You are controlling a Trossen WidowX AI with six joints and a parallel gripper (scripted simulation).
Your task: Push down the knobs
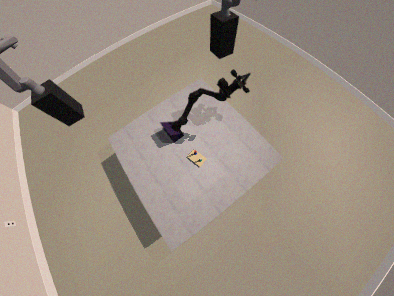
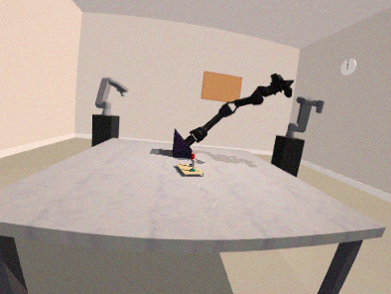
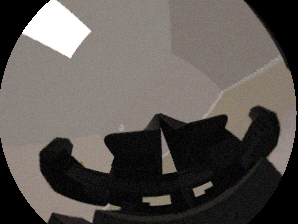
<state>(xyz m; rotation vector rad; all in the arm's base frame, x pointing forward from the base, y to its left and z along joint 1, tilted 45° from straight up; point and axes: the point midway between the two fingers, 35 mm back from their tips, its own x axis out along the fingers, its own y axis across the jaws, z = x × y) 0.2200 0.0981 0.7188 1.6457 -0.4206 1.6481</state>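
My gripper tip is now 13 cm short of the red knob, 56 cm to the left of it and 50 cm above it.
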